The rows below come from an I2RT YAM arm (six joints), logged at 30 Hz.
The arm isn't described. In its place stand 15 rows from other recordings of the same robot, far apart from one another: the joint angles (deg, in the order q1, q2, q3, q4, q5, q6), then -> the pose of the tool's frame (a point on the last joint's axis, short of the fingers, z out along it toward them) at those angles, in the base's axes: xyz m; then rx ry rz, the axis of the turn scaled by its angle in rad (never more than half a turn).
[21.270 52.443 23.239 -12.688 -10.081 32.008] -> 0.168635 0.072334 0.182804 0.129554 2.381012 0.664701
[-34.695 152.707 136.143 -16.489 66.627 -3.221] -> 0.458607 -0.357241 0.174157 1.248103 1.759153 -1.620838
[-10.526 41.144 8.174 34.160 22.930 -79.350] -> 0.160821 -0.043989 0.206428 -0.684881 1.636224 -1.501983
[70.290 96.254 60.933 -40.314 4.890 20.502] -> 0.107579 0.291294 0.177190 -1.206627 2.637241 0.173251
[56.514 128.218 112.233 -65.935 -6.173 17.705] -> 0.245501 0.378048 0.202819 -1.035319 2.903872 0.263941
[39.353 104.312 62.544 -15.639 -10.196 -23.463] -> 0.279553 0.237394 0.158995 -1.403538 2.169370 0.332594
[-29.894 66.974 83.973 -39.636 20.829 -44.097] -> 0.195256 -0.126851 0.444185 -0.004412 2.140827 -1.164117
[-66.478 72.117 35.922 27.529 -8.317 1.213] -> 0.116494 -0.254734 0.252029 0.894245 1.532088 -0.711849
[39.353 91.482 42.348 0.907 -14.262 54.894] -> 0.230116 0.200046 0.150472 0.233381 2.647703 0.968429
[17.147 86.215 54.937 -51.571 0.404 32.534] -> 0.245420 0.075459 0.192257 0.405572 2.997265 0.069718
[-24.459 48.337 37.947 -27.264 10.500 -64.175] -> 0.163535 -0.081513 0.258969 -0.720640 2.317658 -0.991926
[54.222 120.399 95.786 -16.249 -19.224 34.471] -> 0.272701 0.398466 0.223311 -0.625460 2.453277 1.112354
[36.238 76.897 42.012 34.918 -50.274 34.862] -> 0.219487 0.194811 0.279779 -0.799502 1.651076 1.599965
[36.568 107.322 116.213 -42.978 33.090 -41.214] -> 0.346792 0.233051 0.404484 -1.062873 1.846063 -0.669837
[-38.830 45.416 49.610 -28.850 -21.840 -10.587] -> 0.142234 -0.097481 0.334629 0.242767 1.957873 -0.181689
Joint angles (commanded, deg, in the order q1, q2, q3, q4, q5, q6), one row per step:
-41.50, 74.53, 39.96, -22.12, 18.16, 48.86
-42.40, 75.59, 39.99, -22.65, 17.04, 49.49
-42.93, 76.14, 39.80, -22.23, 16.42, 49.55
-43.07, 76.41, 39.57, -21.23, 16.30, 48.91
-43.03, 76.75, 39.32, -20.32, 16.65, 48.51
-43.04, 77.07, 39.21, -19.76, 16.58, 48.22
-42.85, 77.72, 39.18, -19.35, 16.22, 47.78
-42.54, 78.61, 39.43, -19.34, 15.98, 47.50
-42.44, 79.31, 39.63, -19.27, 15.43, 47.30
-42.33, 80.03, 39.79, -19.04, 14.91, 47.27
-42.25, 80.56, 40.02, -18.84, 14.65, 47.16
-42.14, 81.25, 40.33, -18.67, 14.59, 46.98
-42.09, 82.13, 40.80, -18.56, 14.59, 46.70
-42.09, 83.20, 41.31, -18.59, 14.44, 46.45
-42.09, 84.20, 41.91, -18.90, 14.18, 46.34
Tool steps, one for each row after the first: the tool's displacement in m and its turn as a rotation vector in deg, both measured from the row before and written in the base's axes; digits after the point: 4 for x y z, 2 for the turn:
-0.0017, -0.0027, -0.0047, 1.86, 0.17, -0.80
-0.0008, -0.0019, -0.0028, 0.62, -0.16, -0.25
0.0005, -0.0012, -0.0013, -0.38, -0.08, 0.45
0.0007, -0.0007, -0.0016, -0.51, 0.19, 0.18
0.0006, -0.0006, -0.0013, -0.10, 0.03, 0.26
0.0017, -0.0001, -0.0024, 0.33, 0.23, 0.74
0.0024, -0.0002, -0.0024, 0.53, 0.48, 0.67
0.0017, -0.0005, -0.0019, 0.60, 0.11, 0.55
0.0018, -0.0006, -0.0020, 0.55, -0.04, 0.40
0.0016, -0.0008, -0.0009, 0.21, -0.02, 0.30
0.0019, -0.0010, -0.0012, 0.14, 0.21, 0.29
0.0022, -0.0016, -0.0013, 0.15, 0.37, 0.28
0.0021, -0.0018, -0.0021, 0.44, 0.48, 0.28
0.0020, -0.0016, -0.0017, 0.62, 0.43, 0.22

